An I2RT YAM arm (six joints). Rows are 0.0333 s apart.
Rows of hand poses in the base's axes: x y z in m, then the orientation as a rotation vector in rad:
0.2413 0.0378 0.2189 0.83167 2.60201 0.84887
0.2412 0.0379 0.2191 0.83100 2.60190 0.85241
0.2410 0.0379 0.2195 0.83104 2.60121 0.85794
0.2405 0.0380 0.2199 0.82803 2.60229 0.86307
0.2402 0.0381 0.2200 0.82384 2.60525 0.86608
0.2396 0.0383 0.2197 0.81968 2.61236 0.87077
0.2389 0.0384 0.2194 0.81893 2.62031 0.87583
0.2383 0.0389 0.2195 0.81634 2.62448 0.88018
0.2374 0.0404 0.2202 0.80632 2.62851 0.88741
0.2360 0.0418 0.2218 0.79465 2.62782 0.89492
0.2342 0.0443 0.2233 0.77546 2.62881 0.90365
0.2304 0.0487 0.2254 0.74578 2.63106 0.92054
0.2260 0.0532 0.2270 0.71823 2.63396 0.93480
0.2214 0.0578 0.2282 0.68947 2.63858 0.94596
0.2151 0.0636 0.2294 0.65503 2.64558 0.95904
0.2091 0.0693 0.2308 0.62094 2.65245 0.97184
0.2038 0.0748 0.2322 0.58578 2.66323 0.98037
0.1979 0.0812 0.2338 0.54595 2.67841 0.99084
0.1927 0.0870 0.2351 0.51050 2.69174 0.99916
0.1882 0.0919 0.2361 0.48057 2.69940 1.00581
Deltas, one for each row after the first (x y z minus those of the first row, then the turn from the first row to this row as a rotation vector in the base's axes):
-0.0001 0.0001 0.0002 0.00236 -0.00023 0.00094
-0.0003 0.0001 0.0006 0.00623 -0.00054 0.00159
-0.0008 0.0002 0.0010 0.00934 -0.00071 0.00462
-0.0011 0.0003 0.0011 0.01083 0.00009 0.00875
-0.0017 0.0005 0.0008 0.01364 0.00452 0.01498
-0.0024 0.0006 0.0005 0.01732 0.01117 0.01977
-0.0030 0.0011 0.0006 0.02006 0.01380 0.02378
-0.0039 0.0026 0.0013 0.02355 0.01326 0.03228
-0.0053 0.0040 0.0029 0.02681 0.00808 0.03968
-0.0071 0.0065 0.0044 0.02976 0.00125 0.05219
-0.0109 0.0109 0.0065 0.03680 -0.00823 0.07254
-0.0153 0.0154 0.0081 0.04246 -0.01614 0.09162
-0.0199 0.0200 0.0093 0.04589 -0.02302 0.11165
-0.0262 0.0258 0.0105 0.04995 -0.02964 0.13629
-0.0322 0.0315 0.0119 0.05399 -0.03584 0.16073
-0.0375 0.0370 0.0133 0.05509 -0.03901 0.18670
-0.0434 0.0434 0.0149 0.05715 -0.03941 0.21749
-0.0486 0.0492 0.0162 0.05842 -0.03952 0.24468
-0.0531 0.0541 0.0172 0.05922 -0.04248 0.26621

